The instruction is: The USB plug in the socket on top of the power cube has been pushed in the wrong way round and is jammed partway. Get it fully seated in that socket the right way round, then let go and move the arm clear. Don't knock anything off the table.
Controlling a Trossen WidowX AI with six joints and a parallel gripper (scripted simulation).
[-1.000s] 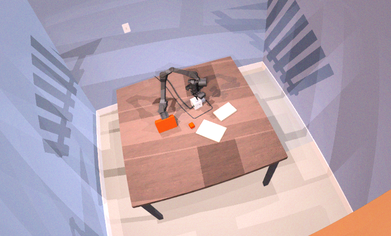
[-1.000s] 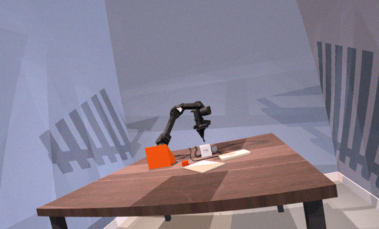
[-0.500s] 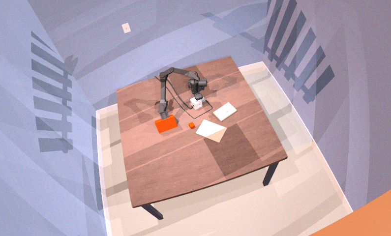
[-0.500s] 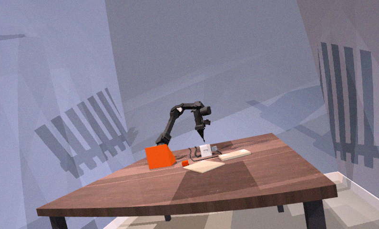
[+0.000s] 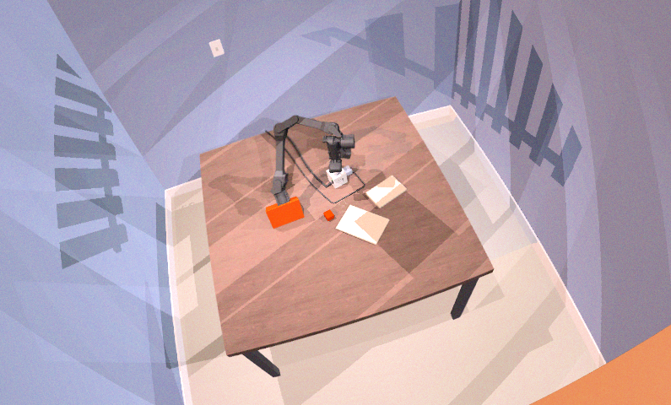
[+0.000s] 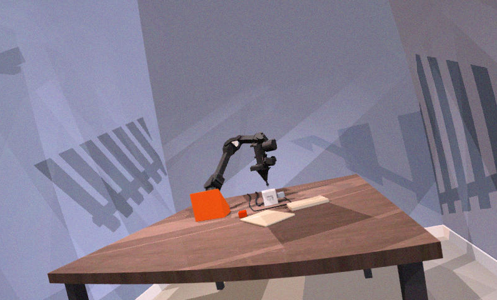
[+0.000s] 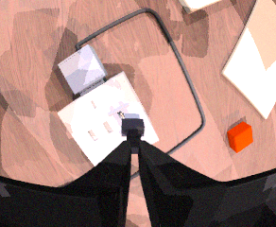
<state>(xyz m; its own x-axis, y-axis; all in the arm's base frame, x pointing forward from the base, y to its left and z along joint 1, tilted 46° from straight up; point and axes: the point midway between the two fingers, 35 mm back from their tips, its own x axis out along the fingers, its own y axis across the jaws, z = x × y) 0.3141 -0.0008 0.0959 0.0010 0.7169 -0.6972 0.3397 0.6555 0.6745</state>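
Right now the dark USB plug is 2 cm below my gripper tip. Also, from my gripper tip: orange cube (12 cm behind, 17 cm to the right, 12 cm below).
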